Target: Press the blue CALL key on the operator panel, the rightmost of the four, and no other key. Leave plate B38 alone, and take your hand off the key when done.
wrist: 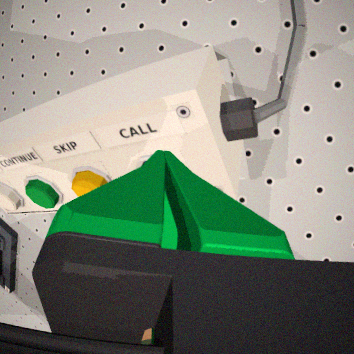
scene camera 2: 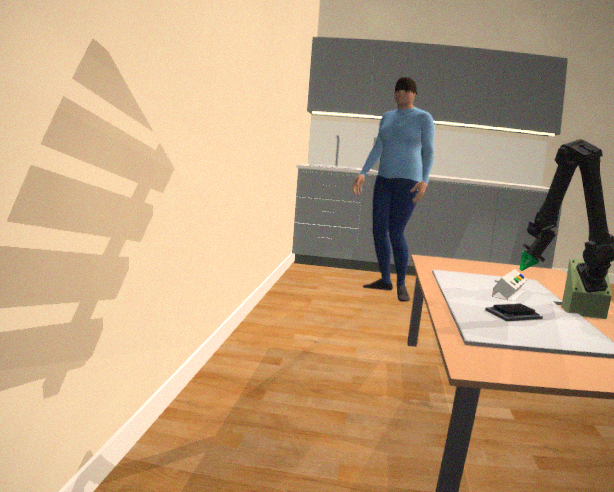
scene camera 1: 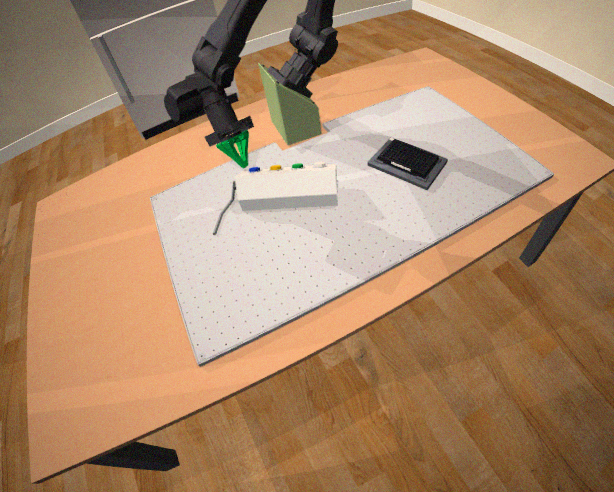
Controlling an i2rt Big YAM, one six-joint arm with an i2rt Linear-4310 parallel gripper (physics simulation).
My gripper [scene camera 1: 245,167] is shut, holding nothing. I also see a button box [wrist: 186,104].
My gripper shows as well in the wrist view [wrist: 160,162].
